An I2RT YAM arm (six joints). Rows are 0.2 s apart.
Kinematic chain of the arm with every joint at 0, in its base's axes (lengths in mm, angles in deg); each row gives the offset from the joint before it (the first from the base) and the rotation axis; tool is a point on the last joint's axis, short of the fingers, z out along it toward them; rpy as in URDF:
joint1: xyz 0 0 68 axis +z
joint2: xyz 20 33.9 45.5 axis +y
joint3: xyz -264 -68.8 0 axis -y
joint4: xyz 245 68.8 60 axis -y
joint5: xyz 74 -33.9 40.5 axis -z
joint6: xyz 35.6 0 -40.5 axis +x
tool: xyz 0 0 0 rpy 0 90 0
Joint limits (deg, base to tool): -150..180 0..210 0..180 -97..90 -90..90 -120..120
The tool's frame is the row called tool.
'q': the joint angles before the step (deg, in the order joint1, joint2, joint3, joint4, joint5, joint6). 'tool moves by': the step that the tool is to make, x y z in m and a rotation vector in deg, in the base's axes. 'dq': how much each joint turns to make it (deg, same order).
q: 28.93 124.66 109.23 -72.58 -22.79 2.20
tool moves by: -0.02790 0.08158 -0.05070 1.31 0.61 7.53
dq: 10.77 7.04 -0.07 8.77 -1.26 3.61
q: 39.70 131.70 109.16 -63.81 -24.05 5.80
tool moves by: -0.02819 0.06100 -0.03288 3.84 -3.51 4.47
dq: 7.87 4.59 0.03 11.27 0.06 3.74
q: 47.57 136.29 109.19 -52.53 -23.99 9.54
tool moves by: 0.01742 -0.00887 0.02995 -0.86 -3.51 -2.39
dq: -2.03 -0.94 5.28 -4.54 3.15 -0.28
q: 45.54 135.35 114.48 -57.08 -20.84 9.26
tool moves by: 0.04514 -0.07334 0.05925 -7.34 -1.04 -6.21
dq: -9.92 -1.84 10.92 -18.27 5.57 -4.90
